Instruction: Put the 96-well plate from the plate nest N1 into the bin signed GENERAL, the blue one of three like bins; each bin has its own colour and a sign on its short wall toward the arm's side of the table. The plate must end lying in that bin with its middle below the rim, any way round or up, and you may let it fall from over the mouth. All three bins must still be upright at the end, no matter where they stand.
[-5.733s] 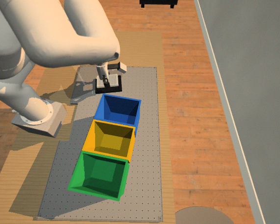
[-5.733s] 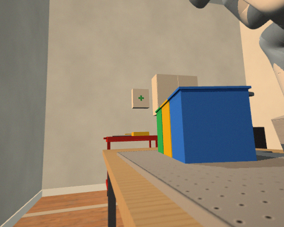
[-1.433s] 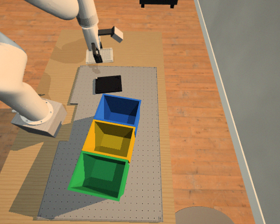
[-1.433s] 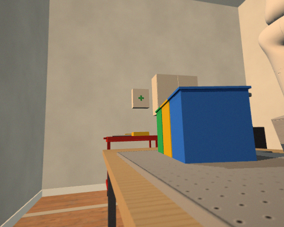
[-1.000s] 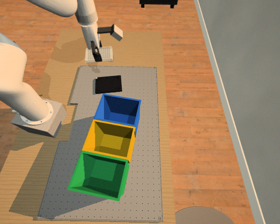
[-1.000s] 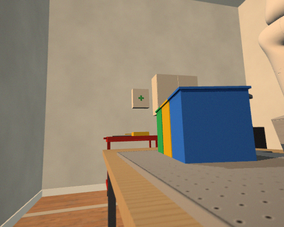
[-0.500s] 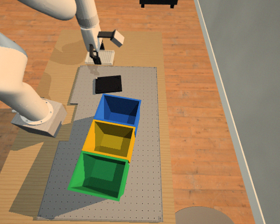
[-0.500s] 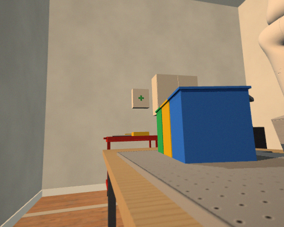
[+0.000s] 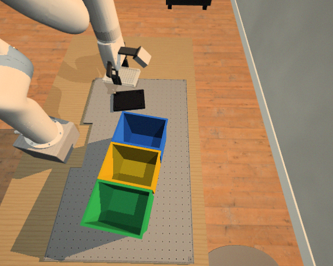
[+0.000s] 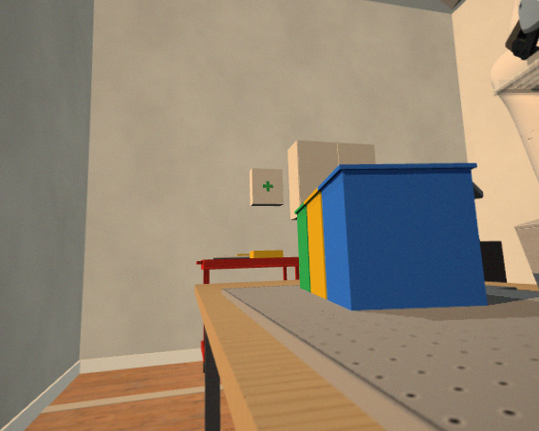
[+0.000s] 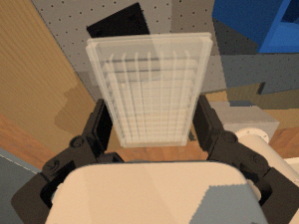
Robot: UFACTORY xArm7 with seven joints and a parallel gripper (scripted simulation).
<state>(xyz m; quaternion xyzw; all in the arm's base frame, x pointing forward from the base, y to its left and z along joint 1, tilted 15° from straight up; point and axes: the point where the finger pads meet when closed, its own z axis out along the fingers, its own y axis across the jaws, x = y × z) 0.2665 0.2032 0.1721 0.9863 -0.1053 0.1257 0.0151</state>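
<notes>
Now: hand 7 cm short of the blue bin, 21 cm to the left of it and 16 cm above it. Also, from my hand: yellow bin 5 cm ahead, 34 cm to the right, 16 cm below; 96-well plate 1 cm below; black plate nest 2 cm behind, 6 cm to the left, 24 cm below.
</notes>
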